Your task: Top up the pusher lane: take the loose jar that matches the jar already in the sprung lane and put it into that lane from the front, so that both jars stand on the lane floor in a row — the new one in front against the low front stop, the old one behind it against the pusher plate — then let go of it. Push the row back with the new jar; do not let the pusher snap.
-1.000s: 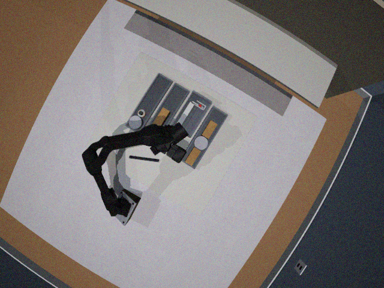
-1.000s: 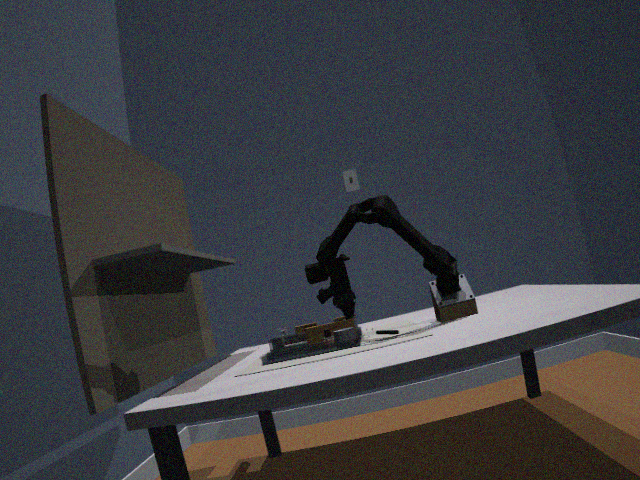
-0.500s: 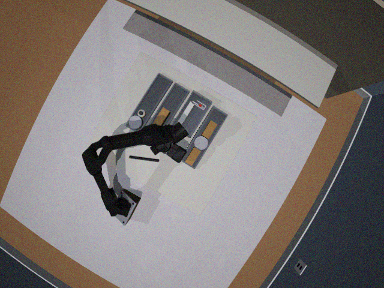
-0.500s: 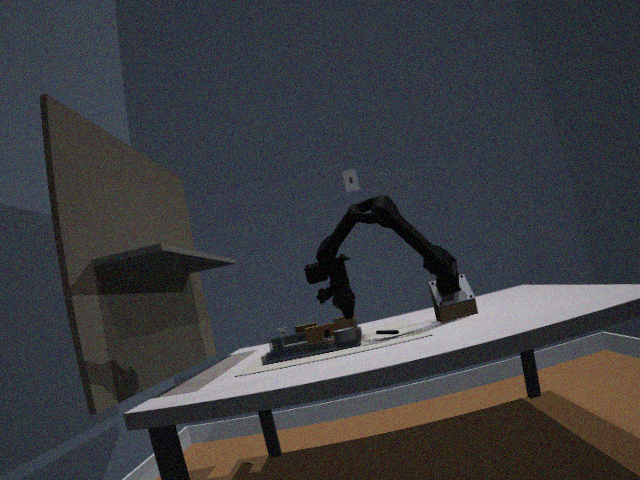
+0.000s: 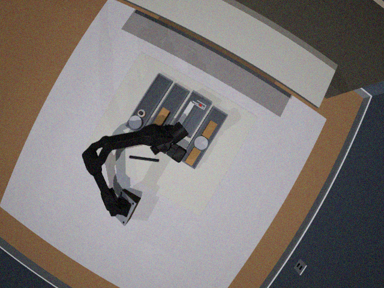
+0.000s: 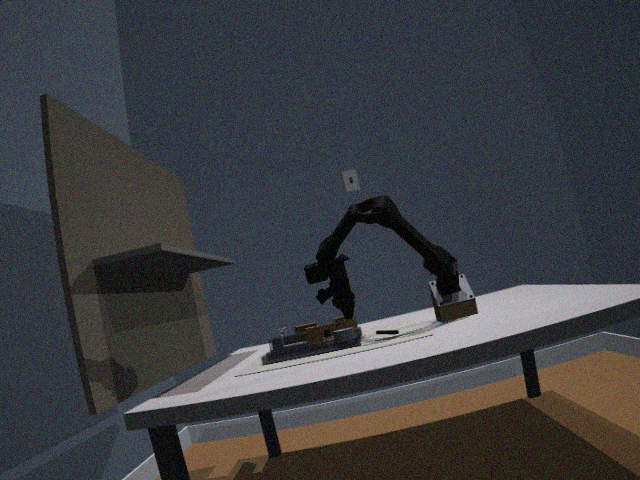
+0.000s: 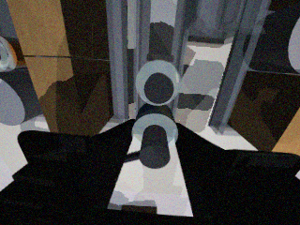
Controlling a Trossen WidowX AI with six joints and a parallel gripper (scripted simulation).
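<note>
Now: the black bar 100 mm behind my gripper tip, 70 mm to the left of it and 50 mm below it. The rest, counted from my gripper tip: wall shelf: 510 mm ahead, 320 mm above, 60 mm to the right; then red mark: 220 mm ahead, 80 mm to the right, 20 mm above.
</note>
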